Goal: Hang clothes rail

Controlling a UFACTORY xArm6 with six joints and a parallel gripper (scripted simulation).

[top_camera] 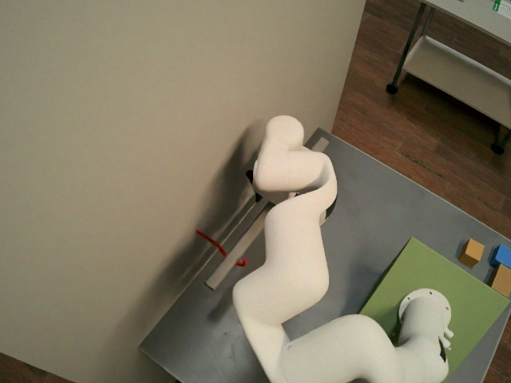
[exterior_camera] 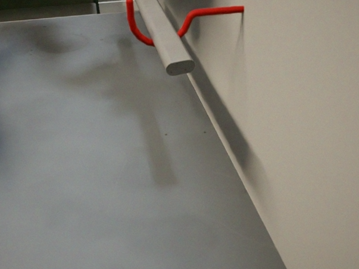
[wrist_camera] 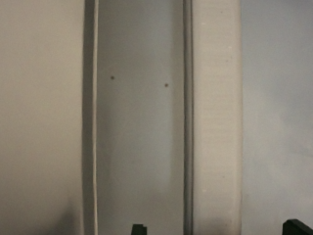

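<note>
My gripper is now 2 cm above the grey clothes rail. Also, from my hand: blue block 58 cm behind, 45 cm to the right, 20 cm below; beige wall 12 cm ahead, 2 cm to the left, 20 cm above.
</note>
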